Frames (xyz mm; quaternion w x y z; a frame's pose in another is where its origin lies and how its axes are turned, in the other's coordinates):
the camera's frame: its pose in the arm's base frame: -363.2 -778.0 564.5 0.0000 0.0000 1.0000 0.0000
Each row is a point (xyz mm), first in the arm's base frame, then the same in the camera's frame.
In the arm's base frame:
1: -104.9 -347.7 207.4
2: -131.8 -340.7 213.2
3: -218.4 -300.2 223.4
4: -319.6 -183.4 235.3
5: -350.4 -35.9 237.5
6: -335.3 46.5 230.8
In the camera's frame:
1: -258.3 430.3 357.1
2: -231.4 437.3 351.3
3: -144.8 477.8 341.1
4: -43.6 594.6 329.2
5: -12.8 742.1 327.0
6: -27.9 824.5 333.7

